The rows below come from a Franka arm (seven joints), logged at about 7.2 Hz.
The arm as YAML. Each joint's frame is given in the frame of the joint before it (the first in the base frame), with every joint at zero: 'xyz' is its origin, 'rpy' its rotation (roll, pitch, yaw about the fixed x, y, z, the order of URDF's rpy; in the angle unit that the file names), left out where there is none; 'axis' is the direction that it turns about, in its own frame. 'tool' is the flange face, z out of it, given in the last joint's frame.
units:
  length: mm
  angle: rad
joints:
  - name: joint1
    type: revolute
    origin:
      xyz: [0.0, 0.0, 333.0]
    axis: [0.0, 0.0, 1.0]
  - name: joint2
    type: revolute
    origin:
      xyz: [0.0, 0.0, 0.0]
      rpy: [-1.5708, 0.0, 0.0]
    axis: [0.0, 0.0, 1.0]
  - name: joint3
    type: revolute
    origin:
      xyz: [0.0, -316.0, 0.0]
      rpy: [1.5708, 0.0, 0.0]
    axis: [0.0, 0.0, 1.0]
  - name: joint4
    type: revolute
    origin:
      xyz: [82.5, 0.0, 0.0]
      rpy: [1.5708, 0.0, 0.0]
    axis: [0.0, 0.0, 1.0]
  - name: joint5
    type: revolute
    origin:
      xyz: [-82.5, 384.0, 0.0]
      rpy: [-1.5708, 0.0, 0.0]
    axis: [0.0, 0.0, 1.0]
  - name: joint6
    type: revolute
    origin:
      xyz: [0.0, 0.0, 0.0]
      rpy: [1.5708, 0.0, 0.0]
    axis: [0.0, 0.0, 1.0]
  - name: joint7
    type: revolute
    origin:
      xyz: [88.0, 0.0, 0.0]
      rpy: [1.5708, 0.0, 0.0]
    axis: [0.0, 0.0, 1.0]
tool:
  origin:
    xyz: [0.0, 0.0, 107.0]
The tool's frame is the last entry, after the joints.
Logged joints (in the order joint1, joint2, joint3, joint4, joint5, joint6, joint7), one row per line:
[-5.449, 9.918, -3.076, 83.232, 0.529, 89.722, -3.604]
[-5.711, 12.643, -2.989, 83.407, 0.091, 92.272, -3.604]
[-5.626, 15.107, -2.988, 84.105, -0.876, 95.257, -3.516]
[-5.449, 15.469, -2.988, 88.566, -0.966, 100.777, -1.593]
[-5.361, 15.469, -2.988, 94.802, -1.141, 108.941, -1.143]
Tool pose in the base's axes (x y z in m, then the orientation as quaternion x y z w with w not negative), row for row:
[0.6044, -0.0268, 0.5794, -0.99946, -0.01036, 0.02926, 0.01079]
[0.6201, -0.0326, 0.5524, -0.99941, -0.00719, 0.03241, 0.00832]
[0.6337, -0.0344, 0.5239, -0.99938, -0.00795, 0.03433, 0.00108]
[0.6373, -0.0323, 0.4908, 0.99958, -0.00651, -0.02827, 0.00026]
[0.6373, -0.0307, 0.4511, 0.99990, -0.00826, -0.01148, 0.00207]
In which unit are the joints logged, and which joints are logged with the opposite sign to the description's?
The joints are logged in degrees. Opposite sign: joint3, joint4.
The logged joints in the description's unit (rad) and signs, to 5 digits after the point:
[-0.09510, 0.17310, 0.05369, -1.45267, 0.00923, 1.56594, -0.06290]
[-0.09968, 0.22066, 0.05217, -1.45573, 0.00159, 1.61045, -0.06290]
[-0.09819, 0.26367, 0.05215, -1.46791, -0.01529, 1.66255, -0.06137]
[-0.09510, 0.26998, 0.05215, -1.54577, -0.01686, 1.75889, -0.02780]
[-0.09357, 0.26998, 0.05215, -1.65461, -0.01991, 1.90138, -0.01995]

